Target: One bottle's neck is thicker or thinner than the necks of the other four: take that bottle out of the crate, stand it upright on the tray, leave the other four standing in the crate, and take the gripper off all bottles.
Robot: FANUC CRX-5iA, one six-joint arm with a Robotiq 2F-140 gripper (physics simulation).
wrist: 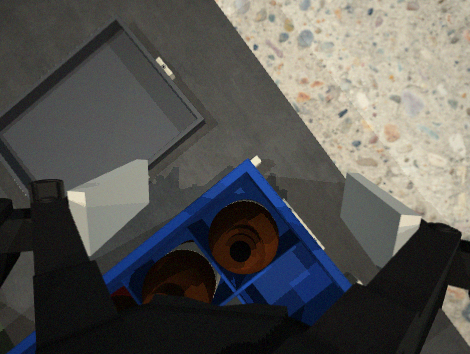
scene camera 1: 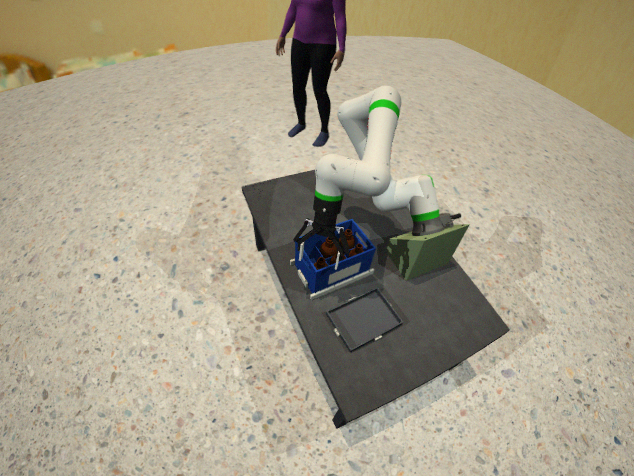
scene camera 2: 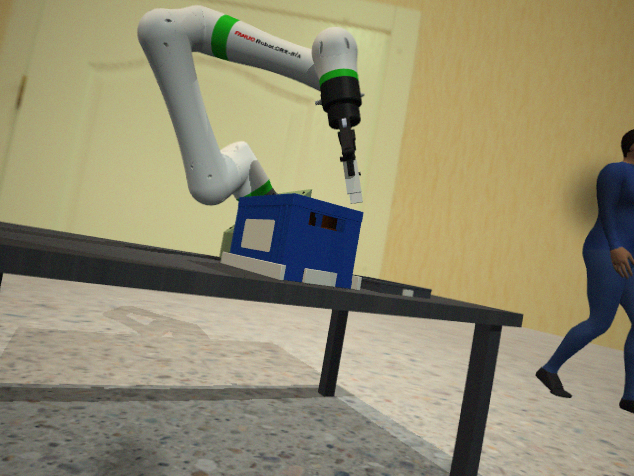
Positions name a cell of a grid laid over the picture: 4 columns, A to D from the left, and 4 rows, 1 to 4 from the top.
Labels:
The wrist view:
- my gripper: C3
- blue crate: C3
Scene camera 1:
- my gripper: C3
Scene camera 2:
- my gripper: C2
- blue crate: B3
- grey tray: C3

